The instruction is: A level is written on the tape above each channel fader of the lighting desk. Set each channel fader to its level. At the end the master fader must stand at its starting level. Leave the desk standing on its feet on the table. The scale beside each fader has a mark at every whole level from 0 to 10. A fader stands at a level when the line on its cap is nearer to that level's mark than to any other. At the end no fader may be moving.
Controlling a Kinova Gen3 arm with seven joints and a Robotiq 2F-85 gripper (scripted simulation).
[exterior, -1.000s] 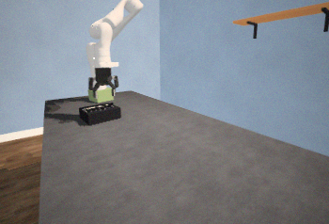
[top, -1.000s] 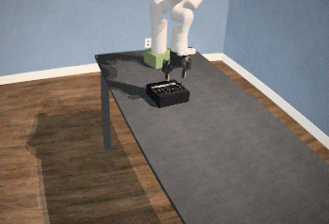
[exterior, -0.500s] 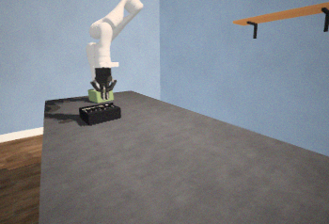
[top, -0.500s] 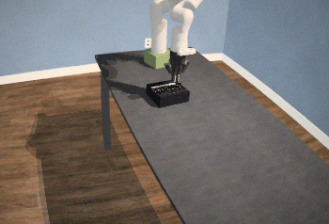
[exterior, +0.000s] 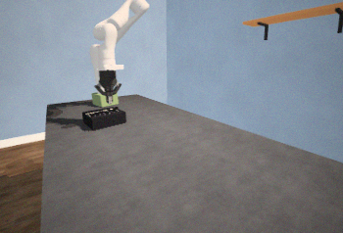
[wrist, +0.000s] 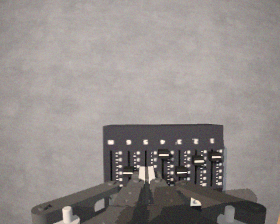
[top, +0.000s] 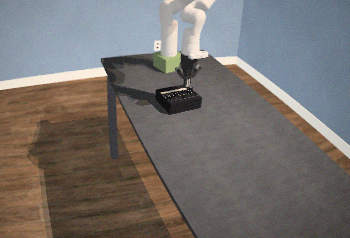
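Now: the master fader cap 50 mm below my hand, 40 mm to the left of it and 30 mm behind it.
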